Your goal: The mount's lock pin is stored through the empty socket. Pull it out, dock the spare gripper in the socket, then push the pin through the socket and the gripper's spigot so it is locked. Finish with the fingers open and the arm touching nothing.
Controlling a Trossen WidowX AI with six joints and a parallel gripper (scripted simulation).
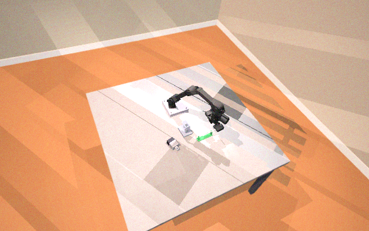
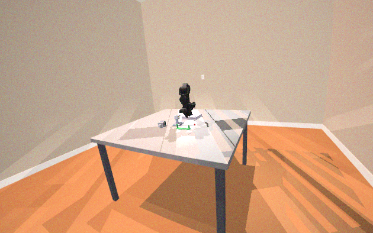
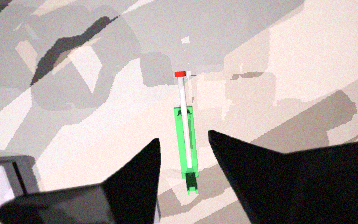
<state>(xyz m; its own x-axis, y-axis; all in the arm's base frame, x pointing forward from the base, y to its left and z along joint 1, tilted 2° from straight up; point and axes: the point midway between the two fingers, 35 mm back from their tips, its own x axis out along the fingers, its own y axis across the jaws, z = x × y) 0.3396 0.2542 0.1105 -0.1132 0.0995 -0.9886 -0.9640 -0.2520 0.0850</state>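
Right now the green pin holder is 20 mm ahead of my gripper tip, 60 mm to the right of it and 90 mm below it. From my gripper tip the other things lie so: mount: 70 mm behind, 200 mm to the right, 60 mm below; spare gripper: 50 mm ahead, 330 mm to the right, 90 mm below.
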